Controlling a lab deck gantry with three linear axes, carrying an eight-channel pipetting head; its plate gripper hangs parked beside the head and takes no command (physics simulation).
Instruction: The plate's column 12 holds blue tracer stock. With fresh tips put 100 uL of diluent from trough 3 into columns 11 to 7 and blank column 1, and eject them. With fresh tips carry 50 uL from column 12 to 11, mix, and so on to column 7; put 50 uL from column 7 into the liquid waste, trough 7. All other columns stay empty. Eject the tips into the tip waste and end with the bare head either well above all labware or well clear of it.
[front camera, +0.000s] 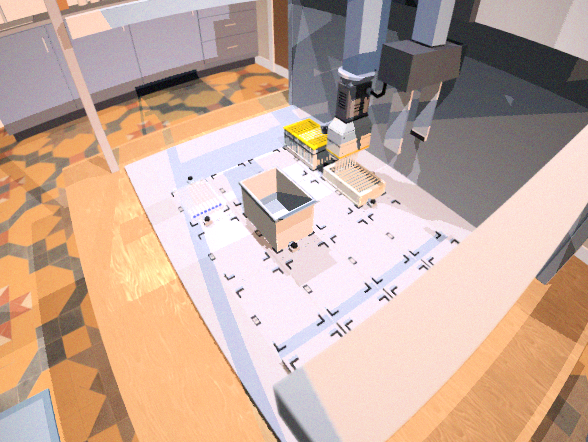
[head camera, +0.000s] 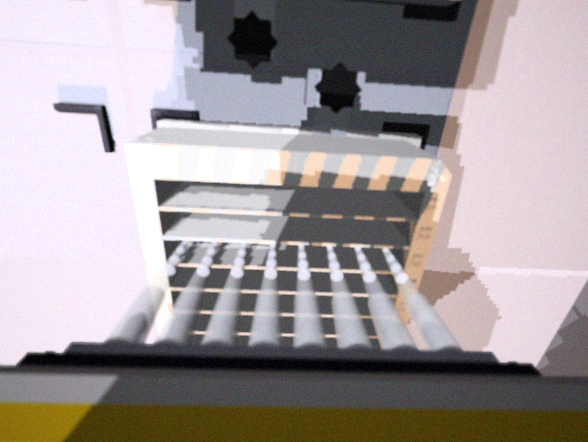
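The eight-channel head (front camera: 350, 125) carries a row of clear tips (front camera: 346, 162) (head camera: 270, 300). They point down into or just over the trough reservoir (front camera: 381, 189) (head camera: 142, 200); which trough they meet, their depth and any liquid in them I cannot tell. The plate (front camera: 200, 196) lies at the left, with a blue row of wells (front camera: 207, 210) along its near edge; its other wells look pale. The yellow tip rack (front camera: 303, 131) stands behind the head. An open-topped box (front camera: 261, 216), likely the tip waste, stands mid-deck. The parked plate gripper (front camera: 407, 141) hangs right of the head, fingers apart and empty.
Black corner brackets (front camera: 370, 286) (head camera: 102, 120) and small round dark knobs (front camera: 293, 245) stand on the pale deck (front camera: 280, 310). The tall box stands between plate and reservoir. A thick pale beam (front camera: 440, 300) crosses the near right, and a thin post (front camera: 85, 95) stands at the left.
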